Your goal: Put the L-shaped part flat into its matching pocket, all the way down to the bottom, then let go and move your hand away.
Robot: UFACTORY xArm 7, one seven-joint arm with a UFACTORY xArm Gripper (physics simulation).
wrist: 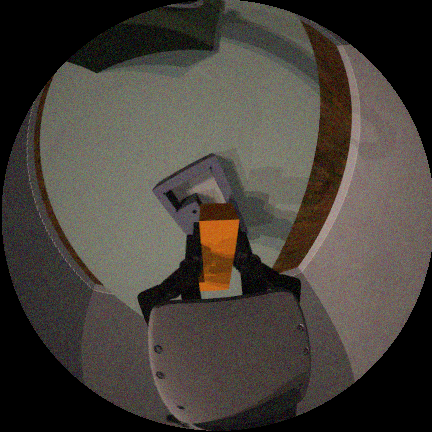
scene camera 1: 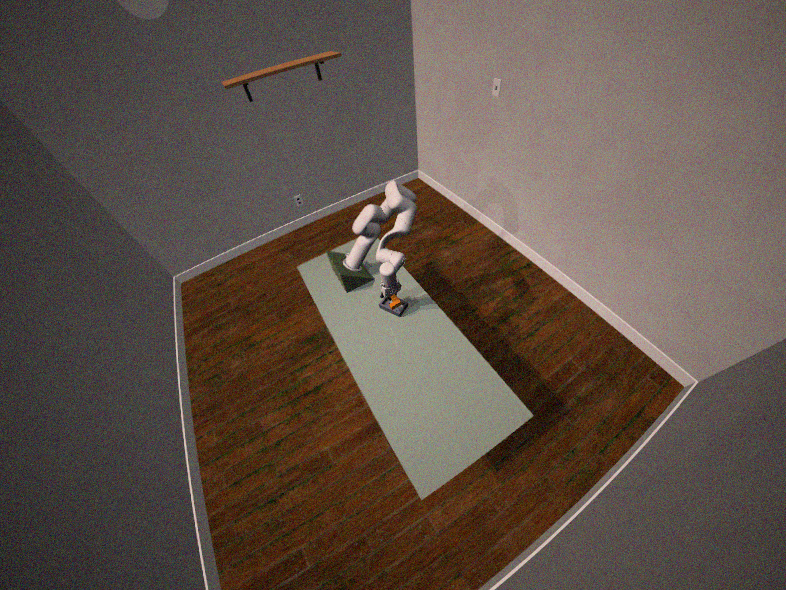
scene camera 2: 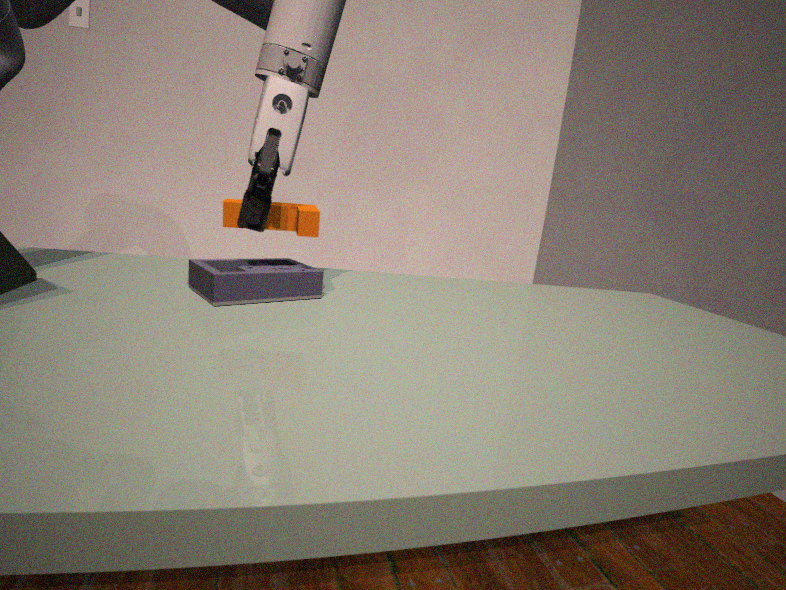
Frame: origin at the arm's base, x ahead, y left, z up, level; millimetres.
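Seen in the pictures: gripper, fingertip midpoint: (wrist: 215,229) (scene camera 1: 391,296) (scene camera 2: 250,226); arm's base, origin of the base link: (scene camera 1: 352,265).
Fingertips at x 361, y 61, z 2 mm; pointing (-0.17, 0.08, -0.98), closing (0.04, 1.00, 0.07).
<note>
Pixels of each thing's middle, then the offset from my fingertips to it. Level surfaces: height alone.
- orange L-shaped part, body centre: (wrist: 202,255) (scene camera 2: 270,217) (scene camera 1: 391,299) dy -17, dx +22, dz +14 mm
- purple-grey block with the pocket, body centre: (scene camera 2: 256,279) (wrist: 205,209) (scene camera 1: 393,305) dy -4, dx +10, dz -65 mm
- pale green table top, its level: dz -84 mm
The orange L-shaped part (scene camera 1: 394,303) (scene camera 2: 285,216) (wrist: 218,255) is held roughly level in the air; its short arm shows at the right end in the second scene view. My gripper (scene camera 2: 255,215) (wrist: 215,229) is shut on its long arm, one finger on each side. The purple-grey block with the pocket (scene camera 1: 391,311) (scene camera 2: 266,287) (wrist: 186,171) sits below, with a visible gap under the part in the second scene view. In the wrist view the block is turned at an angle to the part, and the part and fingers hide its near end and some of the pocket.
The block rests on the pale green table top (scene camera 1: 431,393) (scene camera 2: 444,381) (wrist: 125,125). A dark green wedge-shaped base (scene camera 1: 346,279) (scene camera 2: 12,268) (wrist: 155,37) stands under the arm's foot, beyond the block in the wrist view. A wooden shelf (scene camera 1: 282,68) hangs on the far wall.
</note>
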